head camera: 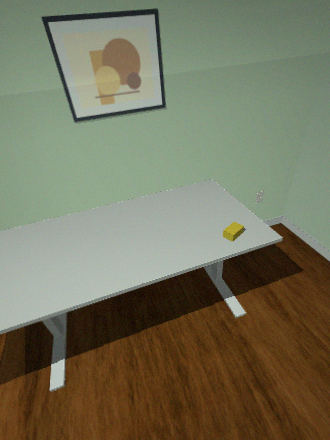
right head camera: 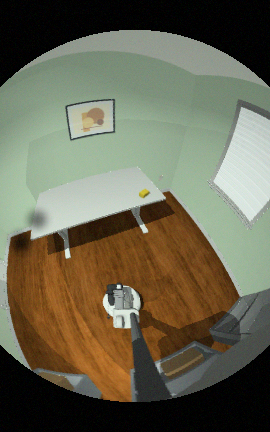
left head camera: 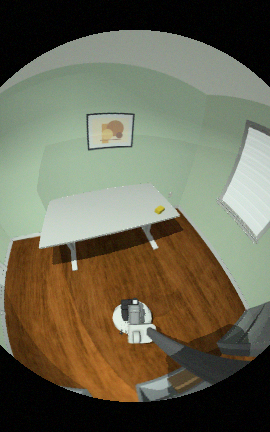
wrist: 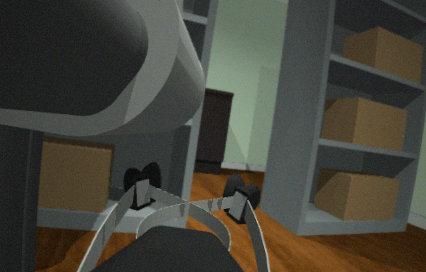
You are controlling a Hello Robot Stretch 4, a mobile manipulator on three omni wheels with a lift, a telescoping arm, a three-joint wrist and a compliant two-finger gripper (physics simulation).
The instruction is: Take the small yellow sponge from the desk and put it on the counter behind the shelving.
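Frame: origin at the robot's base, x ahead, y left, z up, level; millimetres.
Seen in the pictures: gripper, fingertip midpoint: (left head camera: 126,334) (wrist: 192,183).
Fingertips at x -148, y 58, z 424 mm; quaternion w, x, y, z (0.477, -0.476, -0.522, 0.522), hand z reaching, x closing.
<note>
A point is followed by its place in that frame.
The small yellow sponge (head camera: 233,231) @(z 737, x 1025, y -258 mm) (left head camera: 159,210) @(z 733, x 1013, y -258 mm) (right head camera: 144,193) @(z 731, x 1024, y -270 mm) lies near the right end of the white desk (head camera: 125,240) @(z 692, x 1040, y 332 mm) (left head camera: 100,215) @(z 692, x 936, y 357 mm) (right head camera: 90,202) @(z 692, x 937, y 296 mm). My gripper (wrist: 192,183) @(z 424, x -148, y 58 mm) is open and empty in the wrist view, its two dark fingertips apart. It faces the shelving, away from the desk. A dark brown cabinet or counter (wrist: 215,127) @(z 486, x -2742, y -38 mm) shows in the wrist view through the gap between two grey shelf units; its top shows only edge-on.
Grey shelf units (wrist: 285,125) @(z 558, x -1551, y 441 mm) (wrist: 196,150) @(z 368, x -1072, y -41 mm) hold cardboard boxes (wrist: 372,122) @(z 649, x -1443, y 941 mm) (wrist: 75,175) @(z 200, x -926, y -512 mm). A wooden floor (head camera: 175,380) @(z -28, x 599, y 93 mm) lies between desk and shelves. A framed picture (head camera: 115,67) @(z 1477, x 1541, y 322 mm) hangs above the desk. A window with blinds (left head camera: 250,185) @(z 1273, x 991, y -1397 mm) (right head camera: 245,165) @(z 1316, x 979, y -1402 mm) is on the right wall.
</note>
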